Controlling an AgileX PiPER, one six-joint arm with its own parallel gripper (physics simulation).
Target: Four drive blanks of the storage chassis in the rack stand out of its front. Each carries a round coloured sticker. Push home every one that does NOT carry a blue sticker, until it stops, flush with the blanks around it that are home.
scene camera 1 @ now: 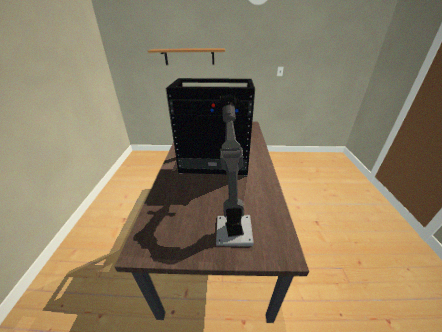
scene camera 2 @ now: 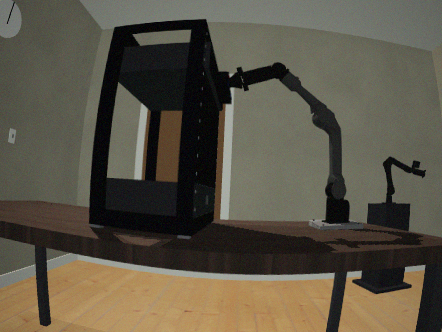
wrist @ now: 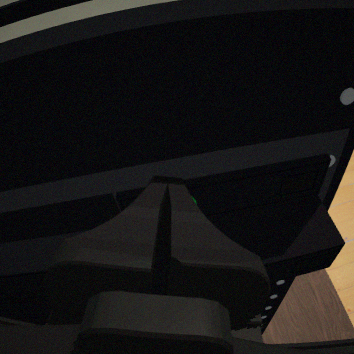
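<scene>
The storage chassis [scene camera 1: 192,107] sits high in the black rack. My gripper [scene camera 2: 231,81] [wrist: 165,194] is shut and empty, its tips against the front of the upper right blank [wrist: 295,186]. A sliver of that blank's green sticker [wrist: 194,201] shows beside the fingers. This blank looks about level with the chassis front; exact flushness is hard to tell. Below it another blank [wrist: 320,232] stands out. To the left, an upper blank [wrist: 60,220] stands out. In scene camera 1, a red sticker [scene camera 1: 213,105] sits above a blue sticker [scene camera 1: 212,110]; another blue sticker [scene camera 1: 237,111] shows right of the wrist.
The rack [scene camera 1: 251,150] [scene camera 2: 187,165] stands on the wooden table [scene camera 1: 200,240] [scene camera 2: 150,252]. A grey unit [scene camera 1: 192,164] sits at its bottom. The arm's base plate [scene camera 1: 241,241] is near the front of the table. A second small arm [scene camera 2: 390,175] stands on a pedestal behind.
</scene>
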